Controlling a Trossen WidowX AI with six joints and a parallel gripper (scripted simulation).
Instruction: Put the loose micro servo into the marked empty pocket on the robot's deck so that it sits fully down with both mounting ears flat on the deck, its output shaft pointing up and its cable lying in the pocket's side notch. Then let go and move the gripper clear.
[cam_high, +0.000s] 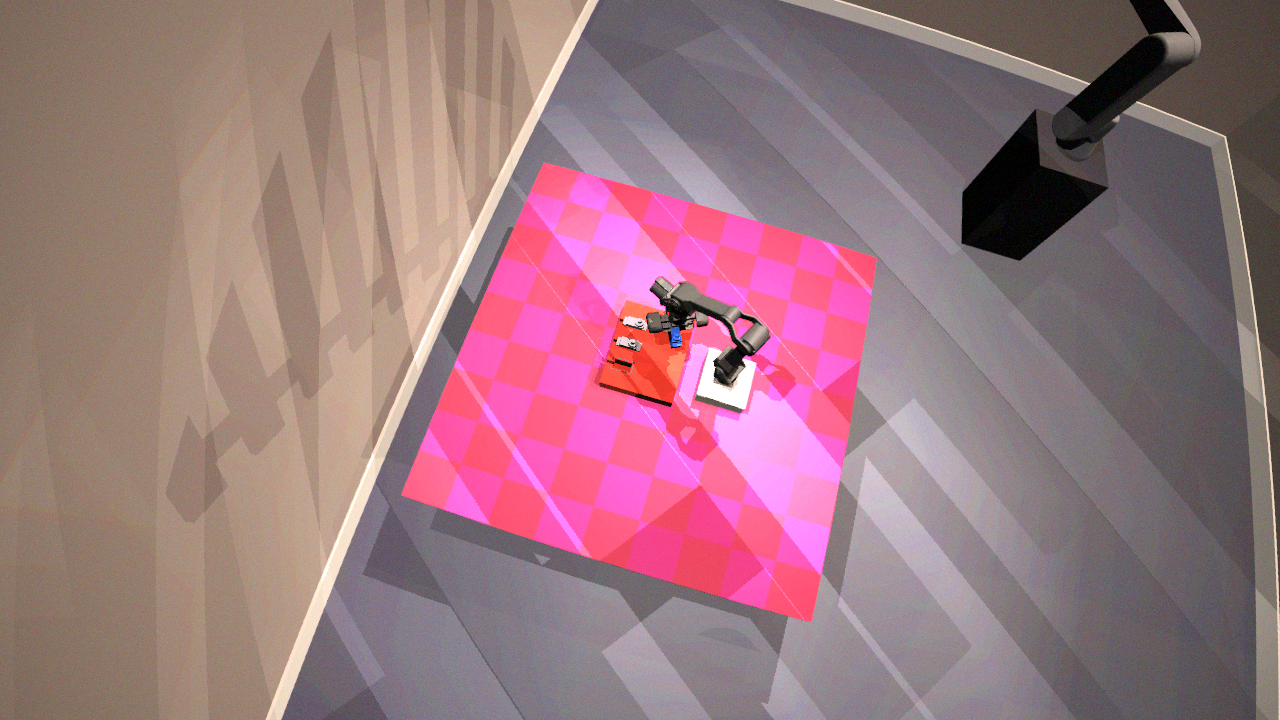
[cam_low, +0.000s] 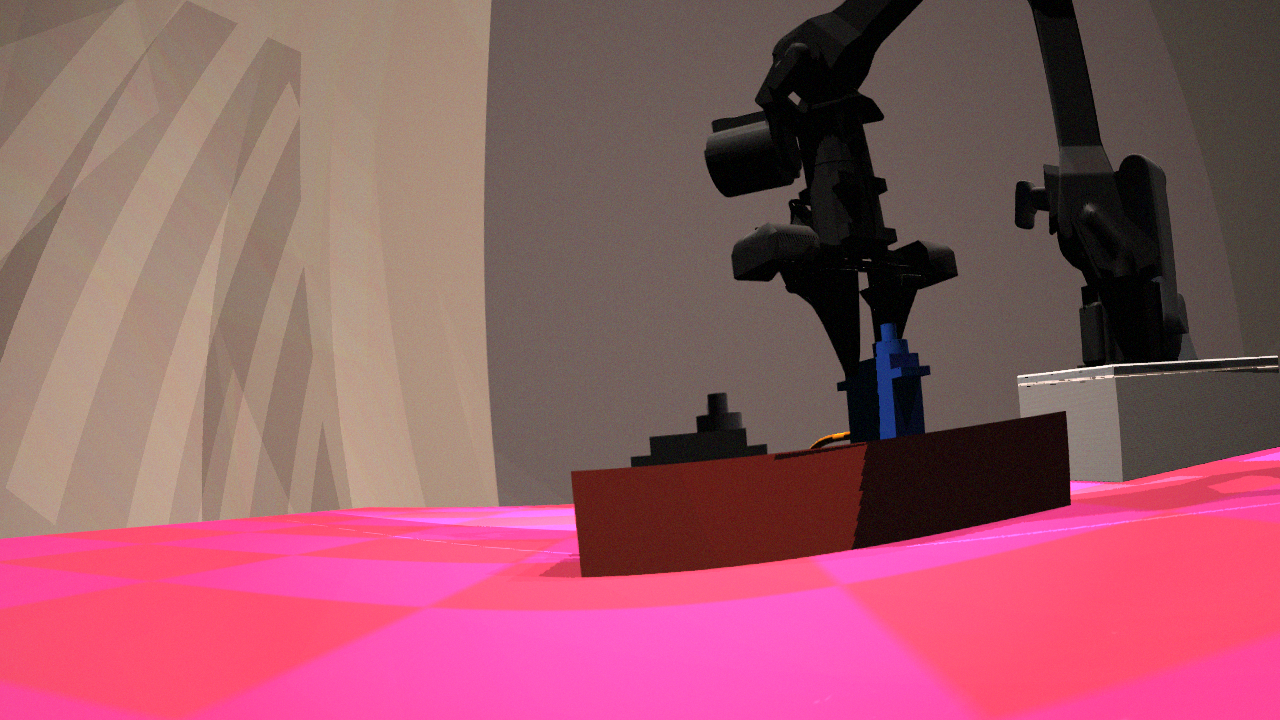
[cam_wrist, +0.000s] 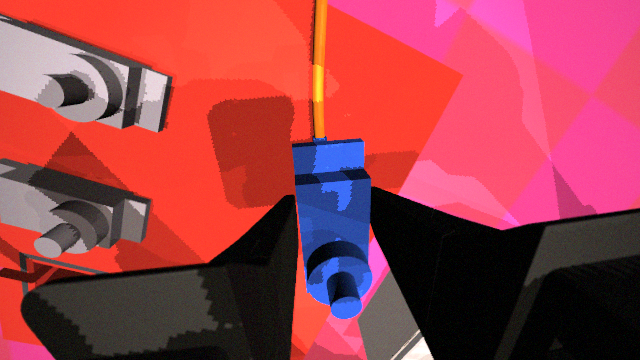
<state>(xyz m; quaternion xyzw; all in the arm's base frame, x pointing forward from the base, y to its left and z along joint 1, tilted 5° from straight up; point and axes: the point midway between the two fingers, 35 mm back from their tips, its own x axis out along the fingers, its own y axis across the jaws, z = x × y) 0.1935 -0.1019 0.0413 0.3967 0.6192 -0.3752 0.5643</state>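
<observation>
The red deck lies 2 cm ahead of my gripper tip, 7 cm to the left of it and 7 cm below it.
</observation>
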